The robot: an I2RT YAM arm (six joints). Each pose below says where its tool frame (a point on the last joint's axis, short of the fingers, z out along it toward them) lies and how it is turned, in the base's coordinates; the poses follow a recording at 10 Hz.
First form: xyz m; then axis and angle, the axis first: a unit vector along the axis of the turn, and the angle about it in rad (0 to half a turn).
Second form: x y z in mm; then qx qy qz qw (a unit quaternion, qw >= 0). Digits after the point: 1 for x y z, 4 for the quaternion.
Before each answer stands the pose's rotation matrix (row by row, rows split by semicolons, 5 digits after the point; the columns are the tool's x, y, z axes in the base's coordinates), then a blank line. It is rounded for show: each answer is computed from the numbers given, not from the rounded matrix.
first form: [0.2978 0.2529 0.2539 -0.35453 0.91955 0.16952 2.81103]
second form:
-0.70128 -0.68939 0.18152; -0.57934 0.69950 0.41840; -0.41541 0.18825 -0.88994

[297.8 252.9 253.9 -0.3497 0.9070 0.1672 0.1645]
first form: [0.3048 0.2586 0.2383 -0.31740 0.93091 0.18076 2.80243]
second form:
-0.74729 -0.63424 0.19823; -0.51397 0.74077 0.43255; -0.42119 0.22136 -0.87955

[304.8 258.6 238.3 -0.3128 0.9176 0.1782 0.1688]
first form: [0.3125 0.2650 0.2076 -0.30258 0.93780 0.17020 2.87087]
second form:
-0.78380 -0.60271 0.14967; -0.51167 0.76334 0.39433; -0.35192 0.23250 -0.90670

[312.5 265.0 207.6 -0.2998 0.9292 0.1686 0.1349]
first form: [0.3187 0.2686 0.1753 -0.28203 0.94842 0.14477 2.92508]
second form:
-0.81943 -0.55982 0.12304; -0.49762 0.80135 0.33199; -0.28445 0.21081 -0.93523

[318.7 268.6 175.3 -0.2804 0.9429 0.1439 0.1080]
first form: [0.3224 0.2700 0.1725 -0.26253 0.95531 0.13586 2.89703]
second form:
-0.83445 -0.52703 0.16104; -0.46124 0.82784 0.31928; -0.30158 0.19215 -0.93388

[322.4 270.0 172.5 -0.2606 0.9482 0.1348 0.1220]
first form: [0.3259 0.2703 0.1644 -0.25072 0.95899 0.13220 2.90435]
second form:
-0.84803 -0.50521 0.16002; -0.44307 0.84158 0.30893; -0.29075 0.19108 -0.93753

[325.9 270.3 164.4 -0.2490 0.9523 0.1313 0.1183]
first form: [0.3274 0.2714 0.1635 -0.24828 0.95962 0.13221 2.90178]
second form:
-0.84986 -0.50110 0.16322; -0.43829 0.84402 0.30909; -0.29264 0.19114 -0.93692

[327.4 271.4 163.5 -0.2465 0.9527 0.1313 0.1196]
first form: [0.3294 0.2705 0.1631 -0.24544 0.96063 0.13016 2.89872]
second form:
-0.85194 -0.49594 0.16807; -0.43334 0.84790 0.30543; -0.29398 0.18738 -0.93726

[329.4 270.5 163.1 -0.2436 0.9536 0.1292 0.1211]
